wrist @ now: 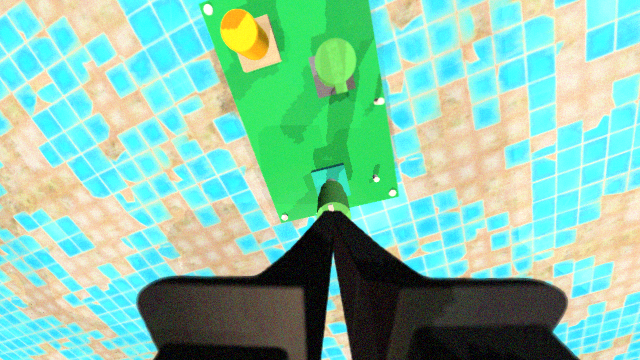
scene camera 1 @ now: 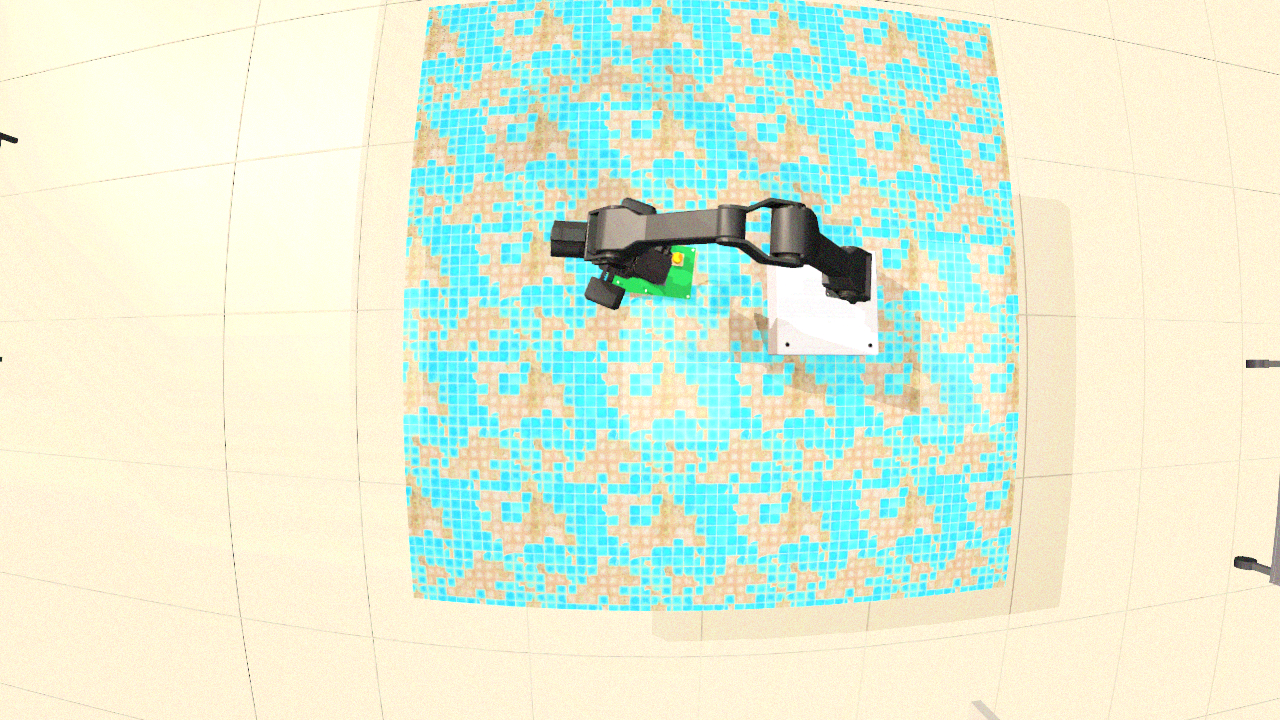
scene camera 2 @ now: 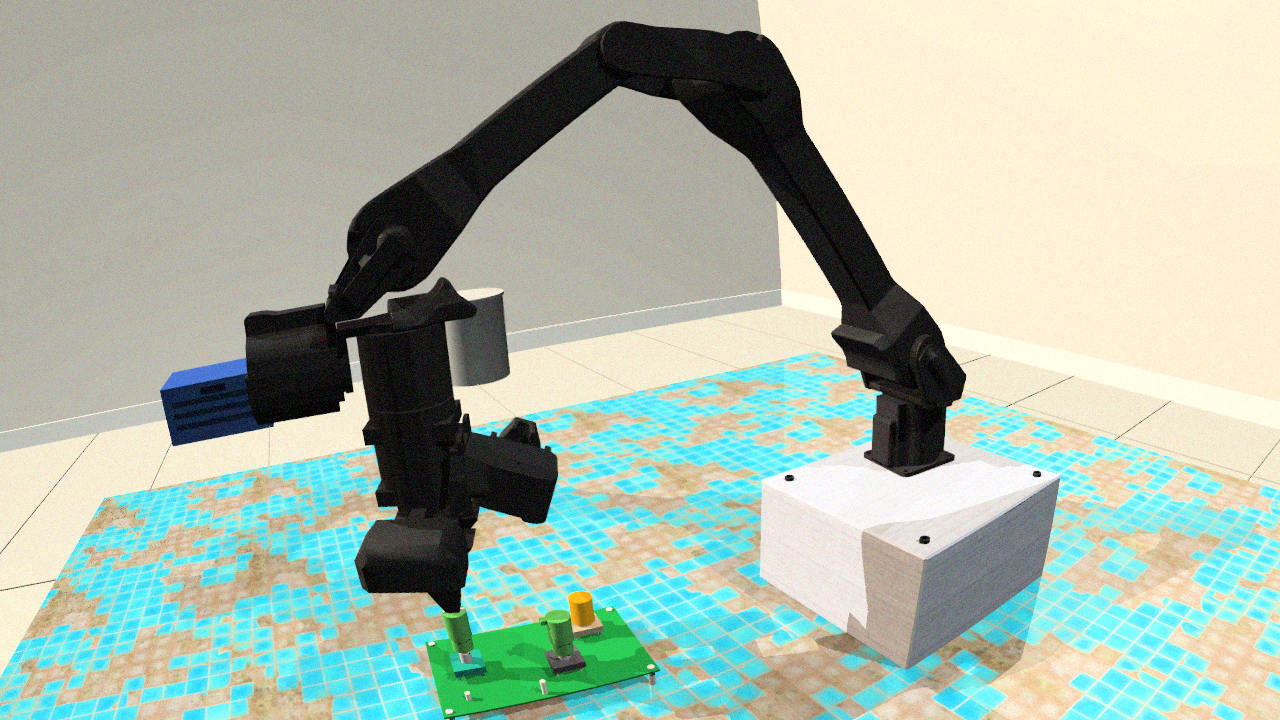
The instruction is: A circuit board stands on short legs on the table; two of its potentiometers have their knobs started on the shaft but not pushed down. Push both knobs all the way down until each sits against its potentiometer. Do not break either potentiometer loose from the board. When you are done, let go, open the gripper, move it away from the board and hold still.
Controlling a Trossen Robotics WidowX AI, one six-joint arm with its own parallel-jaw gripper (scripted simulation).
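Labels:
My gripper: visible in scene camera 1 [622,260], in scene camera 2, in the wrist view. My gripper, same spot: [wrist: 386,302] and [scene camera 2: 464,528].

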